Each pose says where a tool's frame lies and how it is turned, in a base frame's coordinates. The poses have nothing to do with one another.
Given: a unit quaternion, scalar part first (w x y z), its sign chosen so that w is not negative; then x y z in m.
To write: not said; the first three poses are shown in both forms.
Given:
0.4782 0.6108 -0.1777 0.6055 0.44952 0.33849 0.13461
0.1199 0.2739 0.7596 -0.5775 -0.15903 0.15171 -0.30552
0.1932 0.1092 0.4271 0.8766 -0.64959 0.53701 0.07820
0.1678 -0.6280 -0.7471 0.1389 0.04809 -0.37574 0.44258
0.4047 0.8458 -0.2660 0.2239 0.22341 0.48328 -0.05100
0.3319 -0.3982 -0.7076 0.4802 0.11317 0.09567 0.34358
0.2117 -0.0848 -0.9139 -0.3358 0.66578 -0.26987 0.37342
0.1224 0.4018 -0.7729 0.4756 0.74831 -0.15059 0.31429
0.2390 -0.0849 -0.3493 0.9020 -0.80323 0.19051 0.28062
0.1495 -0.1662 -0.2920 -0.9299 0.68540 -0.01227 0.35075
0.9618 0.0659 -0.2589 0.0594 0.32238 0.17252 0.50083
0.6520 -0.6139 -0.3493 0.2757 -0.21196 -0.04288 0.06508
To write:
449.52 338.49 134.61 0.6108 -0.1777 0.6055 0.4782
-159.03 151.71 -305.52 0.2739 0.7596 -0.5775 0.1199
-649.59 537.01 78.20 0.1092 0.4271 0.8766 0.1932
48.09 -375.74 442.58 -0.6280 -0.7471 0.1389 0.1678
223.41 483.28 -51.00 0.8458 -0.2660 0.2239 0.4047
113.17 95.67 343.58 -0.3982 -0.7076 0.4802 0.3319
665.78 -269.87 373.42 -0.0848 -0.9139 -0.3358 0.2117
748.31 -150.59 314.29 0.4018 -0.7729 0.4756 0.1224
-803.23 190.51 280.62 -0.0849 -0.3493 0.9020 0.2390
685.40 -12.27 350.75 -0.1662 -0.2920 -0.9299 0.1495
322.38 172.52 500.83 0.0659 -0.2589 0.0594 0.9618
-211.96 -42.88 65.08 -0.6139 -0.3493 0.2757 0.6520

